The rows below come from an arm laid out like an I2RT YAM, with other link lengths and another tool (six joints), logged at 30 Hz.
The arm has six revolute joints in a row. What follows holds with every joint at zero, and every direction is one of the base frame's.
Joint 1 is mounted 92.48 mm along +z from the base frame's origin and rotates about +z.
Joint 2 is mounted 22 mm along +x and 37.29 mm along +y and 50.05 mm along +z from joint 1 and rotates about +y.
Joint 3 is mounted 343.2 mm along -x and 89.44 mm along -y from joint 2 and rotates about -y.
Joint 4 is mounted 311.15 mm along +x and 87.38 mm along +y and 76.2 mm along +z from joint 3 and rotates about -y.
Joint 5 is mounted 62.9 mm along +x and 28.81 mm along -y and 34.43 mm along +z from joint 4 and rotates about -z.
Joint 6 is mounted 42.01 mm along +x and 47.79 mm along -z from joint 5 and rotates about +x.
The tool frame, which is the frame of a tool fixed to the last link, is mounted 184 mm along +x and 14 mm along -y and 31 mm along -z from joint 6; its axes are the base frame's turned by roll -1.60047, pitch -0.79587 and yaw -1.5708 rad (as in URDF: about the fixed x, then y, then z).
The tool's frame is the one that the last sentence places.
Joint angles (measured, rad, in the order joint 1, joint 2, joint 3, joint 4, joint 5, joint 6), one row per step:
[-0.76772, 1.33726, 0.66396, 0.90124, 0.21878, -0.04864]
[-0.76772, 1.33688, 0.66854, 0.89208, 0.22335, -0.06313]
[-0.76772, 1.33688, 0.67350, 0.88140, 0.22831, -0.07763]
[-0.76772, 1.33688, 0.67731, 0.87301, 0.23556, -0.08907]
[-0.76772, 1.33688, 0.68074, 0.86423, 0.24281, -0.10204]
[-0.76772, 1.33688, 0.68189, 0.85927, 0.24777, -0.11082]
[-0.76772, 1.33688, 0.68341, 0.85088, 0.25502, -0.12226]
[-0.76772, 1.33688, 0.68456, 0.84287, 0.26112, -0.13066]
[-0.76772, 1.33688, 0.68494, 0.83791, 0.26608, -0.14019]
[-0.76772, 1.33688, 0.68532, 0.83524, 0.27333, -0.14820]
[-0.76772, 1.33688, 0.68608, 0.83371, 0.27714, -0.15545]
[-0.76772, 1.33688, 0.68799, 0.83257, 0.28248, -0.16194]
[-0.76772, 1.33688, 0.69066, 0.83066, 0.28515, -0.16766]
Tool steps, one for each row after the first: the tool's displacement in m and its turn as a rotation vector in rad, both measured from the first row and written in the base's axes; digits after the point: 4 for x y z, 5 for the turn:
[-0.0008, -0.0012, 0.0004, -0.00405, 0.01417, -0.00762]
[-0.0017, -0.0024, 0.0003, -0.00697, 0.02944, -0.01554]
[-0.0030, -0.0038, 0.0002, -0.00862, 0.04113, -0.02499]
[-0.0044, -0.0051, -0.0002, -0.01051, 0.05471, -0.03470]
[-0.0055, -0.0059, -0.0009, -0.01164, 0.06408, -0.04128]
[-0.0071, -0.0070, -0.0023, -0.01164, 0.07766, -0.05052]
[-0.0084, -0.0079, -0.0038, -0.01027, 0.08894, -0.05795]
[-0.0095, -0.0086, -0.0049, -0.01122, 0.09966, -0.06453]
[-0.0112, -0.0095, -0.0054, -0.01246, 0.10719, -0.07310]
[-0.0121, -0.0100, -0.0053, -0.01495, 0.11338, -0.07822]
[-0.0132, -0.0108, -0.0045, -0.01776, 0.11764, -0.08474]
[-0.0136, -0.0113, -0.0035, -0.02066, 0.12156, -0.08851]

